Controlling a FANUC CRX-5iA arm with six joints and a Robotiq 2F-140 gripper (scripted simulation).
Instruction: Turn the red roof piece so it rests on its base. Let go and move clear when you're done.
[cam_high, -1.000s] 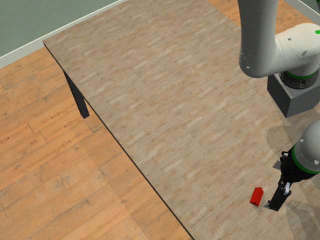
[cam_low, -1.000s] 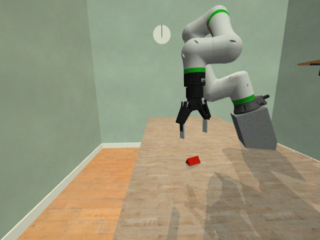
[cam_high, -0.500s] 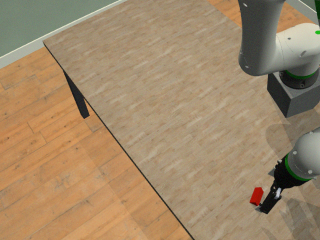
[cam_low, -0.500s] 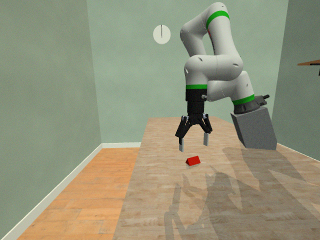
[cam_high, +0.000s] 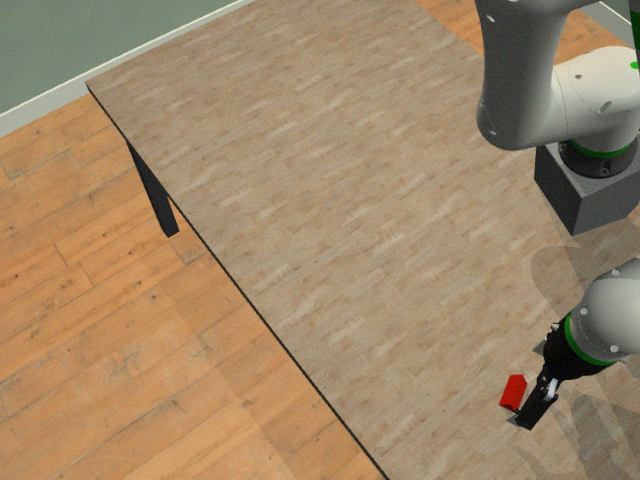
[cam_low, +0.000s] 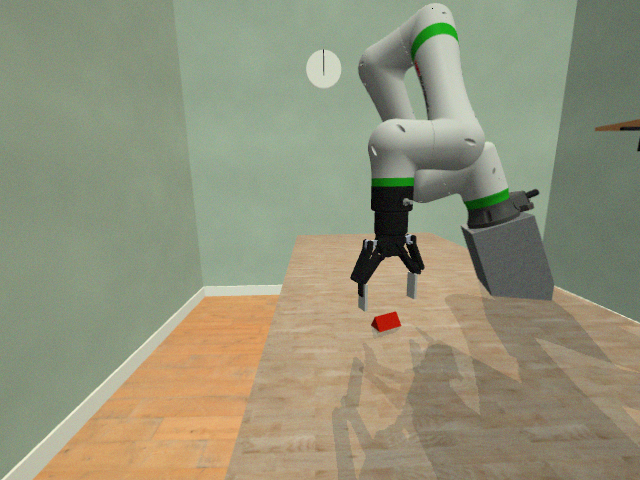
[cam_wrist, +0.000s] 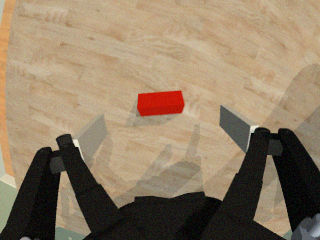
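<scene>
Now: hand 6 cm above the red roof piece.
</scene>
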